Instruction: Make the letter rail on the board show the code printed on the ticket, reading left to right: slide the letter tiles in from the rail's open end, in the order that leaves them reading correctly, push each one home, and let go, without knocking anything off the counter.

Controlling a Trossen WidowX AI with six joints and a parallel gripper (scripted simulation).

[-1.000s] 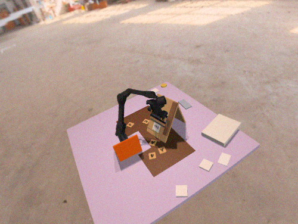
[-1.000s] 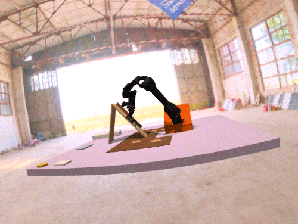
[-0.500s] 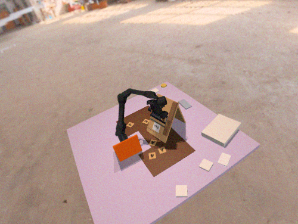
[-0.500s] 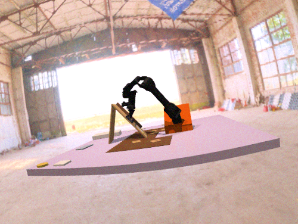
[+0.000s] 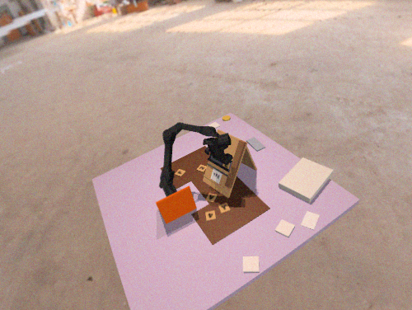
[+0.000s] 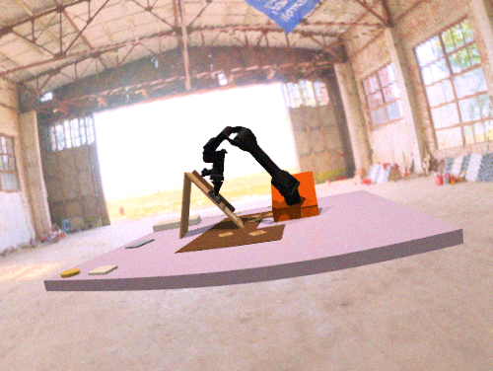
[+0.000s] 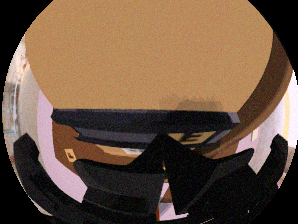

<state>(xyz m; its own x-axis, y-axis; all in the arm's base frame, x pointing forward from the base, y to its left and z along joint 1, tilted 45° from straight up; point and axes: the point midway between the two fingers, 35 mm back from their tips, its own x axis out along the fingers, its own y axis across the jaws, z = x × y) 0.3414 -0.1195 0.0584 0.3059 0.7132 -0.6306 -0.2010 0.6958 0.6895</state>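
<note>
Now: gripper tip 60 mm past the white ticket, 10 mm to the right of it and 90 mm above it. From my gripper tip the other things lie so: cream slab: 370 mm ahead, 330 mm to the right, 140 mm below; brown mat: 150 mm behind, 30 mm to the left, 160 mm below; grey plate: 370 mm ahead, 160 mm to the left, 150 mm below.
</note>
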